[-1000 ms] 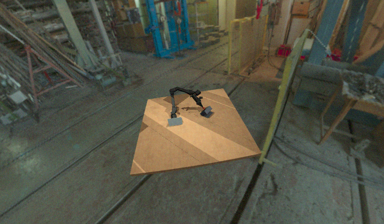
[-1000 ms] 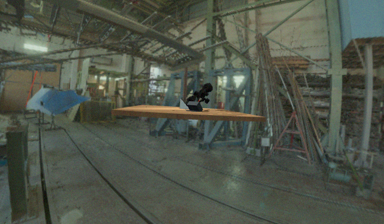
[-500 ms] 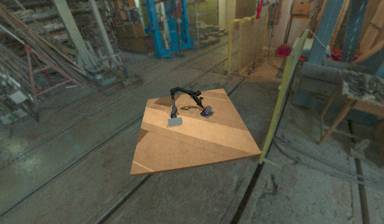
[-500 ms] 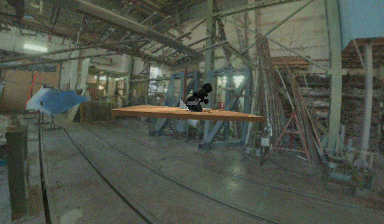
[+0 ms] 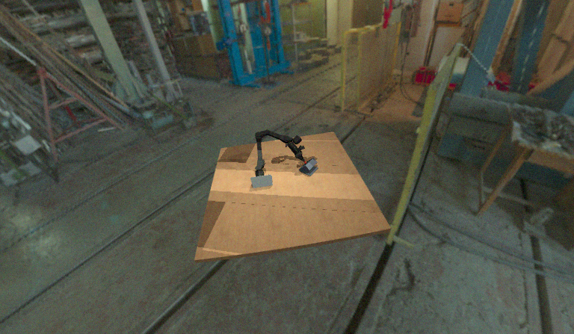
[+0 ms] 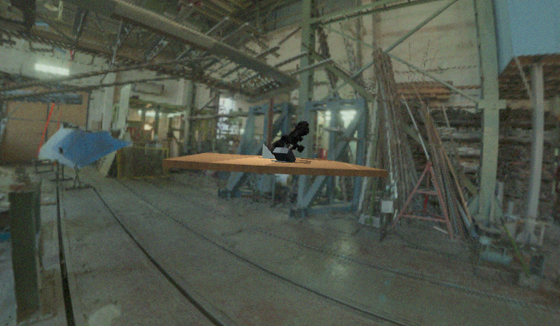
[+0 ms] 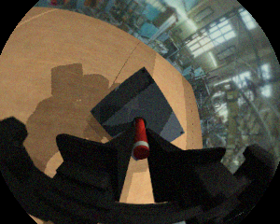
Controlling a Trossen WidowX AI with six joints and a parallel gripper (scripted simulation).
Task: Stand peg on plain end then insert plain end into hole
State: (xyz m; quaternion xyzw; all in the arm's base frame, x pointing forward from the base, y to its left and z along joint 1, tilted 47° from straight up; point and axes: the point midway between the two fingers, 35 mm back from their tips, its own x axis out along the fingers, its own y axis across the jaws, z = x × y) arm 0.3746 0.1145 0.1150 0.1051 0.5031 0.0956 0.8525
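Now: the dark sloped panel 4 cm below my gripper tip, 3 cm ahead of it and 2 cm to the right of it. Also, from my gripper tip: red peg (1 cm to the left, 1 cm behind, 1 cm above).
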